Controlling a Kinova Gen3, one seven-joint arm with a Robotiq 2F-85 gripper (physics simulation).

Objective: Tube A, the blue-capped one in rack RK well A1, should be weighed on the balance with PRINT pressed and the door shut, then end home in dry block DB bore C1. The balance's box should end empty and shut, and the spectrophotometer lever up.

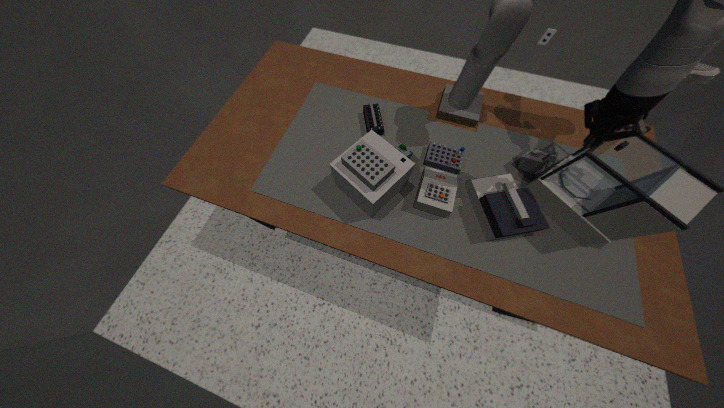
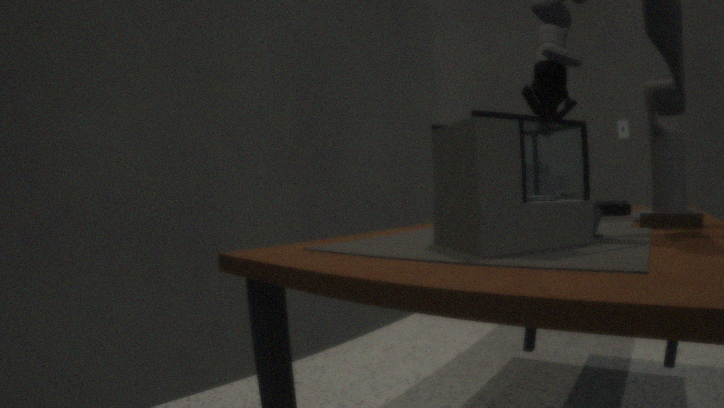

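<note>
My gripper (image 1: 583,147) (image 2: 548,117) is shut and empty, with its fingertips at the top edge of the balance's glass box. The balance (image 1: 681,197) (image 2: 537,228) stands at the right, with dark rails around its glass; its door's position is hard to tell. The blue-capped tube (image 1: 462,149) stands at the back right corner of the dark rack (image 1: 434,162). A white block unit (image 1: 435,206) with a red display, probably the dry block, stands in front of that rack and holds an orange-capped tube (image 1: 441,195). A dark-lidded device with a pale lever-like bar (image 1: 516,201), possibly the spectrophotometer, stands left of the balance.
A large white device (image 1: 372,195) with a green-capped tube (image 1: 358,147) stands left of the racks. A black strip holder (image 1: 373,119) lies behind it. A red cap (image 1: 453,160) shows in the dark rack. A grey object (image 1: 534,161) sits beside the balance. The arm's base (image 1: 458,114) is at the back.
</note>
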